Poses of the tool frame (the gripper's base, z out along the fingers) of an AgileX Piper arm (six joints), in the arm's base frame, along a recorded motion.
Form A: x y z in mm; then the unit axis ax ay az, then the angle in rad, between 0 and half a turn.
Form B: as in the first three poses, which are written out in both.
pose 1, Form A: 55.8, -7.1, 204.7, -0.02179, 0.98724, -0.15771, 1.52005
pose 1, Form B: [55.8, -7.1, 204.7], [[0.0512, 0.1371, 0.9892], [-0.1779, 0.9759, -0.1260], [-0.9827, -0.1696, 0.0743]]
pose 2, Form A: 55.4, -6.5, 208.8, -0.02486, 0.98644, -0.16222, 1.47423
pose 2, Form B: [55.4, -6.5, 208.8], [[0.0970, 0.1393, 0.9855], [-0.1836, 0.9757, -0.1198], [-0.9782, -0.1693, 0.1202]]
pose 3, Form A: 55.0, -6.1, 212.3, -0.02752, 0.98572, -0.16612, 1.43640
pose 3, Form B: [55.0, -6.1, 212.3], [[0.1346, 0.1411, 0.9808], [-0.1881, 0.9754, -0.1145], [-0.9729, -0.1691, 0.1579]]
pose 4, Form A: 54.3, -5.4, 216.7, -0.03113, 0.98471, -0.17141, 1.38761
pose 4, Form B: [54.3, -5.4, 216.7], [[0.1830, 0.1435, 0.9726], [-0.1936, 0.9752, -0.1074], [-0.9639, -0.1687, 0.2062]]
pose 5, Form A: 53.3, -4.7, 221.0, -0.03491, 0.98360, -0.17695, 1.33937
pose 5, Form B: [53.3, -4.7, 221.0], [[0.2303, 0.1458, 0.9621], [-0.1987, 0.9749, -0.1001], [-0.9526, -0.1681, 0.2535]]
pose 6, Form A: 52.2, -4.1, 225.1, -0.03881, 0.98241, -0.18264, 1.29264
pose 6, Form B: [52.2, -4.1, 225.1], [[0.2757, 0.1480, 0.9498], [-0.2033, 0.9747, -0.0928], [-0.9395, -0.1675, 0.2988]]
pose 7, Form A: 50.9, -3.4, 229.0, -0.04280, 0.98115, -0.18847, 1.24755
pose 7, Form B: [50.9, -3.4, 229.0], [[0.3189, 0.1501, 0.9358], [-0.2074, 0.9745, -0.0856], [-0.9248, -0.1668, 0.3419]]
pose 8, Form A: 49.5, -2.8, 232.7, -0.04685, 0.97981, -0.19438, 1.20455
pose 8, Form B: [49.5, -2.8, 232.7], [[0.3595, 0.1520, 0.9207], [-0.2110, 0.9743, -0.0785], [-0.9090, -0.1660, 0.3824]]
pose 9, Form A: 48.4, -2.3, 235.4, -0.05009, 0.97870, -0.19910, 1.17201
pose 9, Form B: [48.4, -2.3, 235.4], [[0.3898, 0.1535, 0.9080], [-0.2135, 0.9742, -0.0730], [-0.8958, -0.1654, 0.4125]]
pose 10, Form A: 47.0, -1.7, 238.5, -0.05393, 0.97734, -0.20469, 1.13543
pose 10, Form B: [47.0, -1.7, 238.5], [[0.4234, 0.1551, 0.8926], [-0.2161, 0.9741, -0.0668], [-0.8798, -0.1646, 0.4460]]
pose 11, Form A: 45.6, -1.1, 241.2, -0.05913, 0.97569, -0.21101, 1.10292
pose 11, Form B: [45.6, -1.1, 241.2], [[0.4529, 0.1567, 0.8777], [-0.2200, 0.9736, -0.0603], [-0.8640, -0.1658, 0.4754]]
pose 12, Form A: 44.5, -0.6, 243.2, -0.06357, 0.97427, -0.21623, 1.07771
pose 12, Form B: [44.5, -0.6, 243.2], [[0.4755, 0.1579, 0.8655], [-0.2231, 0.9732, -0.0550], [-0.8510, -0.1669, 0.4980]]
